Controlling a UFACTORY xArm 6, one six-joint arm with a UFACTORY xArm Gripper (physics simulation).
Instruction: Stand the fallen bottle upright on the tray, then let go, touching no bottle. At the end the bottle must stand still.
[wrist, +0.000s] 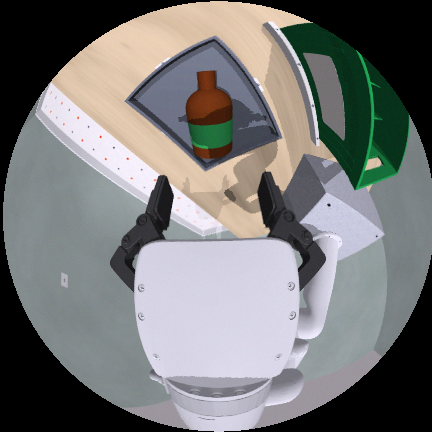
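Seen in the pictures: gripper, fingertip midpoint: (214, 181); arm's base, link origin: (325, 241).
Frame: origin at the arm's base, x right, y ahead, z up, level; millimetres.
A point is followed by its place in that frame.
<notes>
The brown bottle (210, 134) @[x -211, y 379, z -108 mm] with a green label band lies on its side in the dark grey tray (156, 100) @[x -274, y 472, z -182 mm]. It lies along the tray's diagonal, its neck towards the far corner and its base by the near corner. My gripper (214, 181) @[x -203, y 385, z -1 mm] is open and empty, with its two black fingers wide apart. It is short of the bottle's base and apart from it, on the near side of the tray. The bottle's underside is hidden.
A green crate (358, 125) @[x -7, y 391, z -34 mm] with a white rail (308, 90) @[x -12, y 397, z -157 mm] along its side stands right of the tray. A grey block (350, 217) @[x 49, y 141, z -8 mm], part of the arm's base, is close to the right finger. A white dotted strip (92, 142) edges the wooden table (100, 62) on the left.
</notes>
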